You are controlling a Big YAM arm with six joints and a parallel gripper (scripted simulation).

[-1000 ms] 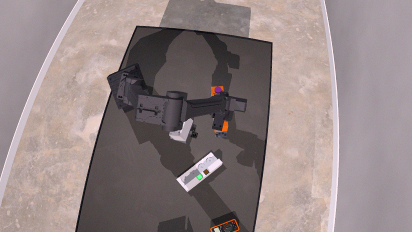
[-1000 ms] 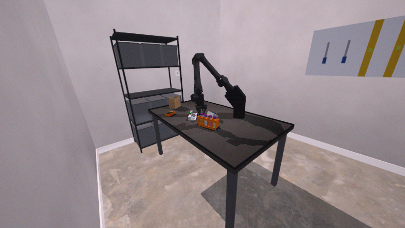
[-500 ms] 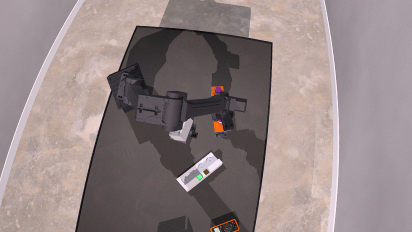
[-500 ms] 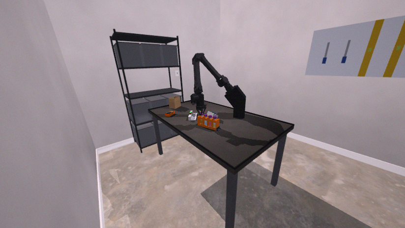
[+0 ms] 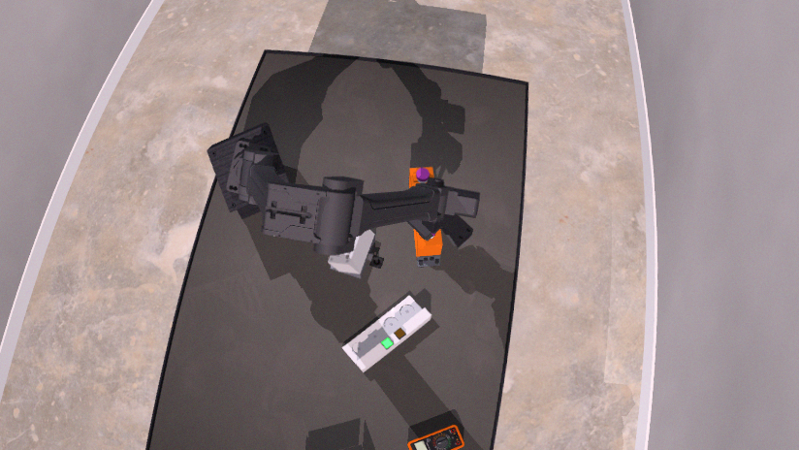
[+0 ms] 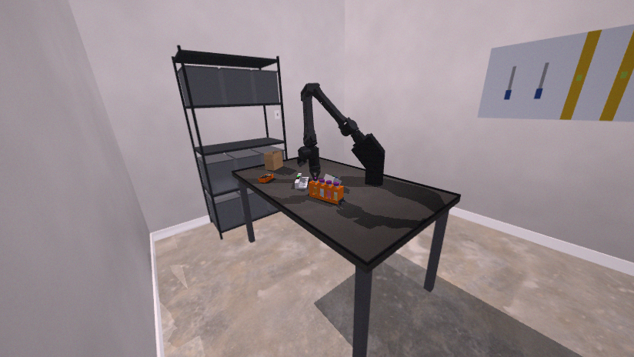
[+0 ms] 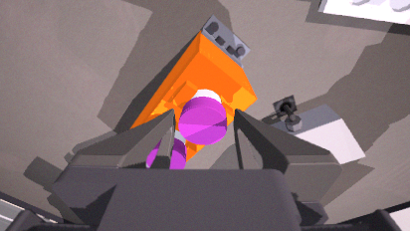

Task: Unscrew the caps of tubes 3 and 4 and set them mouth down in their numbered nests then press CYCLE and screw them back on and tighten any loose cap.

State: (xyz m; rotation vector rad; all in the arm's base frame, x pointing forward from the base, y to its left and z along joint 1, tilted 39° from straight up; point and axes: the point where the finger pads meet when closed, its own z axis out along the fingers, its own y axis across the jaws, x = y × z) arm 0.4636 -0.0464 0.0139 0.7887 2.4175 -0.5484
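The cap is right at my hand. The rest, counted from my hand: green key 220 mm behind, 50 mm to the right, 50 mm below; blue key 210 mm behind, 50 mm below; key housing 200 mm behind, 30 mm to the right, 70 mm below.
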